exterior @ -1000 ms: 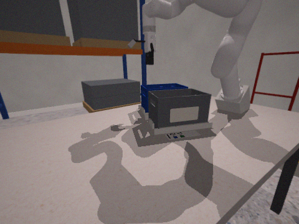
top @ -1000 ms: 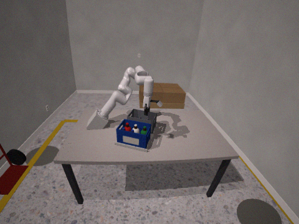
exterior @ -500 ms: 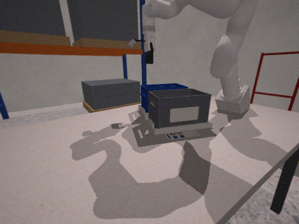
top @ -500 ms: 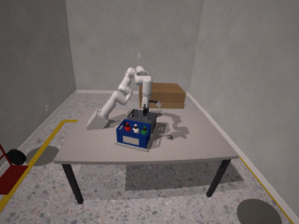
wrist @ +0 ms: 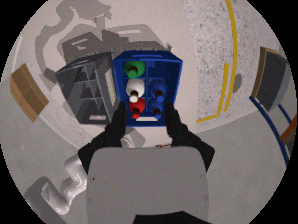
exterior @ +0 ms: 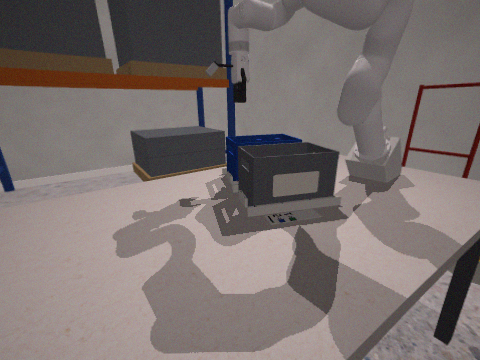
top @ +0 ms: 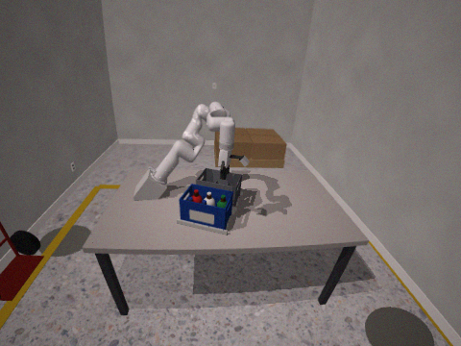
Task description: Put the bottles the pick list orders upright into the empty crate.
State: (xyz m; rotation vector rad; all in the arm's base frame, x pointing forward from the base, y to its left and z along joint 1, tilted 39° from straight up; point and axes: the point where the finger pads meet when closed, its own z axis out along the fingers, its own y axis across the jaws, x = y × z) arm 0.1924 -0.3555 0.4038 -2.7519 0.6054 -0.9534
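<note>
My gripper is now 25 cm above the blue crate, 9 cm past it and 3 cm to the right of it. From my hand the other things lie so: red-capped bottle (25 cm below, 15 cm behind, 11 cm to the left); white-capped bottle (25 cm below, 8 cm to the left, 7 cm behind); green-label bottle (25 cm below, 4 cm to the left, 1 cm ahead).
</note>
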